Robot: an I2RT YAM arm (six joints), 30 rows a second.
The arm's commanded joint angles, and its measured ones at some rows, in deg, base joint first. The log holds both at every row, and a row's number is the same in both.
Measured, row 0:
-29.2, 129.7, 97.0, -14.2, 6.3, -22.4
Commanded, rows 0 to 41:
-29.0, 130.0, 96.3, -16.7, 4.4, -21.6
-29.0, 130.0, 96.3, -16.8, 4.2, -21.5
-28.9, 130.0, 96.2, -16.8, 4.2, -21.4
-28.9, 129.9, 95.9, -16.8, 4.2, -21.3
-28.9, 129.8, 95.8, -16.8, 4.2, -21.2
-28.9, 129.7, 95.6, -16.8, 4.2, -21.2
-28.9, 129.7, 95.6, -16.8, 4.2, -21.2
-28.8, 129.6, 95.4, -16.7, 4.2, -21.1
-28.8, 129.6, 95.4, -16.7, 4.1, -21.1
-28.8, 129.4, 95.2, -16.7, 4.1, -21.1
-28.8, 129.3, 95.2, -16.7, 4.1, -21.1
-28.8, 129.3, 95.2, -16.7, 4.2, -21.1
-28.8, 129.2, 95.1, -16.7, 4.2, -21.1
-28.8, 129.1, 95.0, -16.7, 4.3, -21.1
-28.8, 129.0, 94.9, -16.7, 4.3, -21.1
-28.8, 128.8, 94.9, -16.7, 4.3, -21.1
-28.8, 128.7, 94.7, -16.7, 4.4, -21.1
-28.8, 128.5, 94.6, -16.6, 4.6, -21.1
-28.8, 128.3, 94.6, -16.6, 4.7, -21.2
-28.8, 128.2, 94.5, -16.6, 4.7, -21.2
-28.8, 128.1, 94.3, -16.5, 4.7, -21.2
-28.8, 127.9, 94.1, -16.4, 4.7, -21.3
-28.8, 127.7, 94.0, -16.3, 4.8, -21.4
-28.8, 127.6, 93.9, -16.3, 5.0, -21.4
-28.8, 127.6, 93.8, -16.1, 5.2, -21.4
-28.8, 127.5, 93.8, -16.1, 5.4, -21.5
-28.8, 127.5, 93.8, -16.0, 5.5, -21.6
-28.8, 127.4, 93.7, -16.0, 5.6, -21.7
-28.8, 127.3, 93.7, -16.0, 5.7, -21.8
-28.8, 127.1, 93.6, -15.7, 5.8, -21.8
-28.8, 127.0, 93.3, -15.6, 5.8, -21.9
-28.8, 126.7, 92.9, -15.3, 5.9, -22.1
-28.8, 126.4, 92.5, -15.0, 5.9, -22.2
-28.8, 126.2, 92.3, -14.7, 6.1, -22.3
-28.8, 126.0, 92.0, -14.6, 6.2, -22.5
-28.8, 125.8, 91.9, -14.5, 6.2, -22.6
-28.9, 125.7, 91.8, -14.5, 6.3, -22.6
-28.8, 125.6, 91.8, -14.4, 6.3, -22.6
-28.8, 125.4, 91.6, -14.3, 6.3, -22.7
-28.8, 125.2, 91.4, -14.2, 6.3, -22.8
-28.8, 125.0, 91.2, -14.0, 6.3, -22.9
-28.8, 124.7, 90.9, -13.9, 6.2, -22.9
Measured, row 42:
-28.9, 125.6, 91.3, -13.6, 6.3, -22.5
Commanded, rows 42 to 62:
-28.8, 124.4, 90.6, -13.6, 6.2, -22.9
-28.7, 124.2, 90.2, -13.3, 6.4, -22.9
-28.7, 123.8, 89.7, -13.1, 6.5, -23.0
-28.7, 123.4, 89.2, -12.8, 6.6, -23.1
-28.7, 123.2, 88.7, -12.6, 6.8, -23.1
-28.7, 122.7, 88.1, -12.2, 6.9, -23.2
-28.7, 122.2, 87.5, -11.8, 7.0, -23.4
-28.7, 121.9, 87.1, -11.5, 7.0, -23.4
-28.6, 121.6, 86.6, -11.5, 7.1, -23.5
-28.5, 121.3, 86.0, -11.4, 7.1, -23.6
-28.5, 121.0, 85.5, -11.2, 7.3, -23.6
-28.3, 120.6, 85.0, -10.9, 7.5, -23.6
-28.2, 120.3, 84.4, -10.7, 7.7, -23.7
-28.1, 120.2, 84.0, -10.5, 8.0, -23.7
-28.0, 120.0, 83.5, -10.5, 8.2, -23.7
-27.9, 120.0, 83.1, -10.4, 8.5, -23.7
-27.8, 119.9, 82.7, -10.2, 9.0, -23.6
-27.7, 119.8, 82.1, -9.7, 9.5, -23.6
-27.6, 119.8, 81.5, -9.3, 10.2, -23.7
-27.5, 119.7, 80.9, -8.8, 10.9, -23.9
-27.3, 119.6, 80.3, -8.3, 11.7, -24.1
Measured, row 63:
-27.7, 120.0, 81.2, -9.8, 9.3, -23.7
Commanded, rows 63 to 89:
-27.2, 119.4, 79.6, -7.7, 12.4, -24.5
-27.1, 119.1, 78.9, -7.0, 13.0, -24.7
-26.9, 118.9, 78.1, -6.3, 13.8, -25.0
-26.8, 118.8, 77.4, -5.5, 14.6, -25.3
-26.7, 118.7, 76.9, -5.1, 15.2, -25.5
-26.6, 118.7, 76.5, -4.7, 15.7, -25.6
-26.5, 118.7, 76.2, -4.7, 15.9, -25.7
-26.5, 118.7, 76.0, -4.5, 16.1, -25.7
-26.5, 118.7, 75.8, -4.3, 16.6, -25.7
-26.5, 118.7, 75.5, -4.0, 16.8, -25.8
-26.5, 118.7, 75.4, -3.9, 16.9, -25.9
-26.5, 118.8, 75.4, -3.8, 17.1, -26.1
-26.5, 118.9, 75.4, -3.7, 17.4, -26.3
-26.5, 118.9, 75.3, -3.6, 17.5, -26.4
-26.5, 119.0, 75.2, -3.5, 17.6, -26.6
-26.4, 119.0, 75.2, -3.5, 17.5, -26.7
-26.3, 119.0, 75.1, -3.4, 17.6, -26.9
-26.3, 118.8, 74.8, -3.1, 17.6, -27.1
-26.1, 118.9, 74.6, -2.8, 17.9, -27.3
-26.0, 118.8, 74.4, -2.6, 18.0, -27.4
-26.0, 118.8, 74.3, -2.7, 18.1, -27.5
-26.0, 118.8, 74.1, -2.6, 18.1, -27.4
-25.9, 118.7, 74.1, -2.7, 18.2, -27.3
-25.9, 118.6, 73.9, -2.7, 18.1, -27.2
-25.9, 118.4, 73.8, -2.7, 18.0, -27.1
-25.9, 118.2, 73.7, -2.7, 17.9, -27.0
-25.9, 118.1, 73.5, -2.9, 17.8, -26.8
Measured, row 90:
-26.0, 118.3, 74.1, 1.4, 17.3, -26.5
